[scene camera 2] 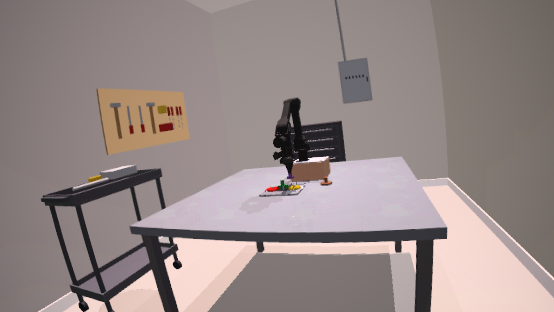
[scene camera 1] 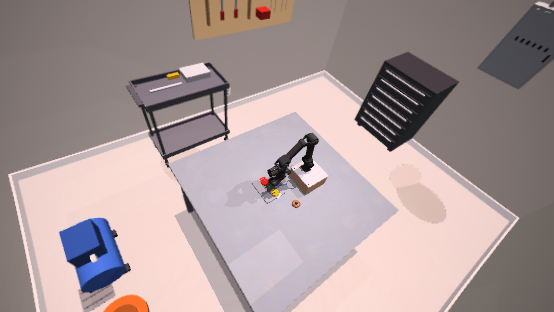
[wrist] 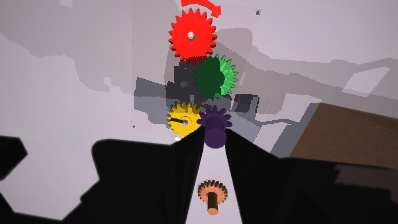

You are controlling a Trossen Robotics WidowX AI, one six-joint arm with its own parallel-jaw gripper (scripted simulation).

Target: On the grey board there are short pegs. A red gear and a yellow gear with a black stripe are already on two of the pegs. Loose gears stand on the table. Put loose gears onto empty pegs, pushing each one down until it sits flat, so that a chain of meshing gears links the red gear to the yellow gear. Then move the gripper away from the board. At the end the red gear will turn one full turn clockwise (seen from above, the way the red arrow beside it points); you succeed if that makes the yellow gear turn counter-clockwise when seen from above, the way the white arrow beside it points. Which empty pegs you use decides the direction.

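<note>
Gripper holding purple gear. Green gear also present.
</note>
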